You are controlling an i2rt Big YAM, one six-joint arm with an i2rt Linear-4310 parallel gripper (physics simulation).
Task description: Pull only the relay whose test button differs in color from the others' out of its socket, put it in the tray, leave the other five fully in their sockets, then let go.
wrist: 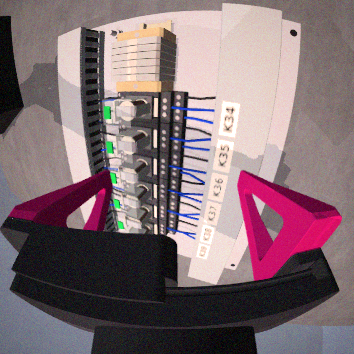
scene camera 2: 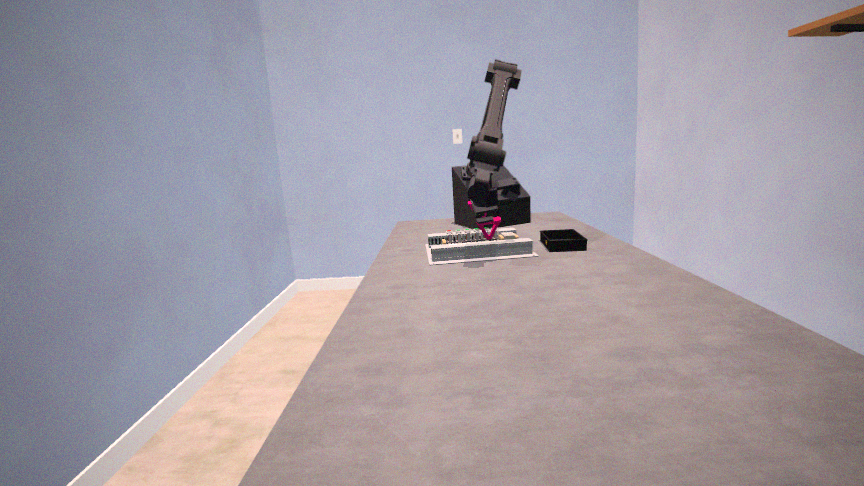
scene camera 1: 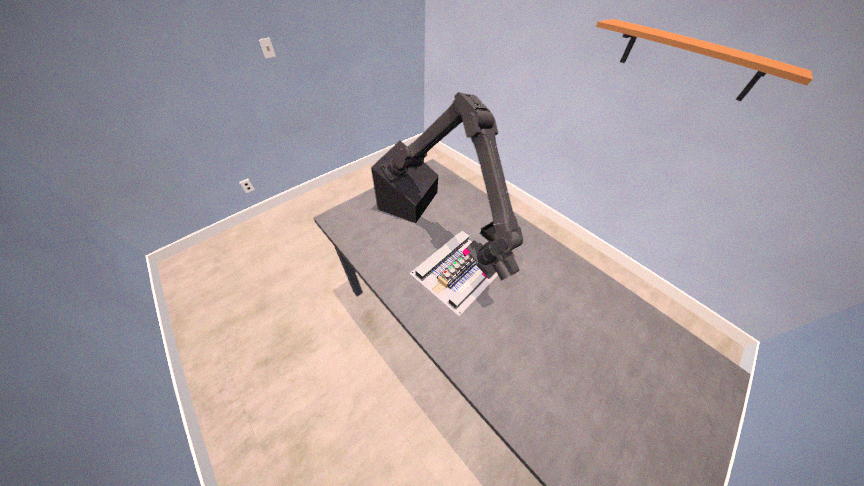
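Where they show: gripper, fingertip midpoint: (wrist: 174,177) (scene camera 2: 485,230) (scene camera 1: 474,264); arm's base at its link origin: (scene camera 1: 394,170).
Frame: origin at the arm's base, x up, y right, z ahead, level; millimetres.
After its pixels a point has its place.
Observation:
The relay with the red test button (scene camera 1: 445,272) @(x -141, y 136, z 490 mm) (scene camera 2: 448,231) @(x -140, y 137, z 503 mm) stands in its socket, at the row's end beside the tan terminal block's end in scene camera 1; it is hidden in the wrist view. The other relays (wrist: 132,110) @(x -145, y -15, z 499 mm) have green buttons and stand in their sockets in the row, as far as they show. My gripper (scene camera 1: 476,263) @(x -138, y 25, z 540 mm) (wrist: 174,177) @(x -138, y 25, z 540 mm) is open and empty above the board, with its magenta fingers to either side of the row in the wrist view. The black tray (scene camera 2: 567,246) @(x -194, y -216, z 577 mm) stands beside the board; the arm partly hides it in scene camera 1.
The white board (scene camera 1: 459,310) @(x -207, y 182, z 621 mm) (wrist: 200,45) @(x -207, y -75, z 526 mm) carries wire ducts (scene camera 2: 483,250) @(x -185, y 39, z 599 mm) (wrist: 250,60) @(x -167, y -63, z 573 mm) along both sides of the relay row. Labels K34 to K39 lie on one duct. Terminal blocks (wrist: 142,57) @(x -164, y -55, z 493 mm) stand at one end of the row. The arm's black base (scene camera 1: 403,190) @(x -49, y 19, z 89 mm) (scene camera 2: 462,199) @(x -93, y 60, z 49 mm) stands behind the board.

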